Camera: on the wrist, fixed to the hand. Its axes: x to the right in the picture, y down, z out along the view.
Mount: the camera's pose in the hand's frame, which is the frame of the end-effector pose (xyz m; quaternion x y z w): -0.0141 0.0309 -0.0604 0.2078 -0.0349 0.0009 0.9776
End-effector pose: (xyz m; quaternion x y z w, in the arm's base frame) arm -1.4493 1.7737 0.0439 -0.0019 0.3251 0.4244 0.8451
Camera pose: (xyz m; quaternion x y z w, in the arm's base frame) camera -1.5106 1.7665 0.0125 0.1888 0.3765 0.3481 0.8375
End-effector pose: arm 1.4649 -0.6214 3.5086 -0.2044 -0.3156 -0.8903 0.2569
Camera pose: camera 1.4819 -0.6777 3.4720 -0.1778 -0.5023 -0.7974 0.2834
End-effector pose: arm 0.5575 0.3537 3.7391 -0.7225 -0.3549 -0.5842 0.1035
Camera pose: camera 0.5296 0.2916 3.7522 -0.7055 -0.4713 -0.4720 0.2394
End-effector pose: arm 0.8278 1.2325 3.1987 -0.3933 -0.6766 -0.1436 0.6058
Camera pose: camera 0.8917 1.2070 3.1904 -0.2642 -0.7120 0.0145 0.6504
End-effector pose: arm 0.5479 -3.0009 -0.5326 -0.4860 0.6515 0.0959 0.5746
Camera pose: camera 0.4835 -3.0191 -0.5147 -0.3518 0.6372 -0.0241 0.6853
